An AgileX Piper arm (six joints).
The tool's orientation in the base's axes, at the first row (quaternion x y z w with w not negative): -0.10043 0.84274 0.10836 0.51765
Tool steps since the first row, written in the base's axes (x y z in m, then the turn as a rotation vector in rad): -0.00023 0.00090 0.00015 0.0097 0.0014 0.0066; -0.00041 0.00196 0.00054 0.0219 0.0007 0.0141; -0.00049 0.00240 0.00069 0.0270 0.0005 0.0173; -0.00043 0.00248 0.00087 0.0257 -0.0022 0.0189; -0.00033 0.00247 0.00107 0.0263 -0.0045 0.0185; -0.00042 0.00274 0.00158 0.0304 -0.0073 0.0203; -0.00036 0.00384 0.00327 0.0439 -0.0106 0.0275; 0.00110 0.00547 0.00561 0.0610 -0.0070 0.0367; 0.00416 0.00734 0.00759 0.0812 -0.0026 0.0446; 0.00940 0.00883 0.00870 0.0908 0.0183 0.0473; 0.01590 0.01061 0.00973 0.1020 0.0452 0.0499; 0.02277 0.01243 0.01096 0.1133 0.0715 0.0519; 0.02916 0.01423 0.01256 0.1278 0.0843 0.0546
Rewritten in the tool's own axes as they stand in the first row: -0.00008 0.00094 0.00000 -0.0103 -0.0009 0.0057; -0.00041 0.00203 -0.00002 -0.0224 -0.0044 0.0126; -0.00054 0.00249 -0.00003 -0.0275 -0.0058 0.0155; -0.00073 0.00256 -0.00004 -0.0282 -0.0079 0.0129; -0.00095 0.00254 -0.00004 -0.0280 -0.0103 0.0129; -0.00138 0.00286 -0.00027 -0.0312 -0.0139 0.0148; -0.00298 0.00403 -0.00065 -0.0435 -0.0203 0.0222; -0.00582 0.00536 0.00003 -0.0595 -0.0210 0.0337; -0.00905 0.00645 0.00230 -0.0758 -0.0218 0.0487; -0.01246 0.00648 0.00669 -0.0836 -0.0043 0.0617; -0.01636 0.00644 0.01228 -0.0925 0.0184 0.0777; -0.02062 0.00634 0.01810 -0.1008 0.0406 0.0940; -0.02499 0.00639 0.02335 -0.1104 0.0489 0.1088
